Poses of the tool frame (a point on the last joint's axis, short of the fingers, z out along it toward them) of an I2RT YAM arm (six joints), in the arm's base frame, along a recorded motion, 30 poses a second.
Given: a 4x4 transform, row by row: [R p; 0 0 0 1], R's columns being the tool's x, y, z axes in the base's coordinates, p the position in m. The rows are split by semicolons.
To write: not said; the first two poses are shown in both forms.
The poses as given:
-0.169 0.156 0.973 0.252; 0.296 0.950 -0.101 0.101; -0.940 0.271 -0.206 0.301; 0 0 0 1
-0.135 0.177 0.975 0.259; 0.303 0.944 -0.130 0.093; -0.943 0.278 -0.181 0.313; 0 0 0 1
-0.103 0.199 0.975 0.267; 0.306 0.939 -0.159 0.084; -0.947 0.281 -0.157 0.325; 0 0 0 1
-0.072 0.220 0.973 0.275; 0.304 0.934 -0.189 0.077; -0.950 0.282 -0.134 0.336; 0 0 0 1
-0.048 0.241 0.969 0.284; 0.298 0.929 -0.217 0.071; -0.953 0.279 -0.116 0.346; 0 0 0 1
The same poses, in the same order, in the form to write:
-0.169 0.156 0.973 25.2; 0.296 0.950 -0.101 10.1; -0.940 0.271 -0.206 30.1; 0 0 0 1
-0.135 0.177 0.975 25.9; 0.303 0.944 -0.130 9.3; -0.943 0.278 -0.181 31.3; 0 0 0 1
-0.103 0.199 0.975 26.7; 0.306 0.939 -0.159 8.4; -0.947 0.281 -0.157 32.5; 0 0 0 1
-0.072 0.220 0.973 27.5; 0.304 0.934 -0.189 7.7; -0.950 0.282 -0.134 33.6; 0 0 0 1
-0.048 0.241 0.969 28.4; 0.298 0.929 -0.217 7.1; -0.953 0.279 -0.116 34.6; 0 0 0 1

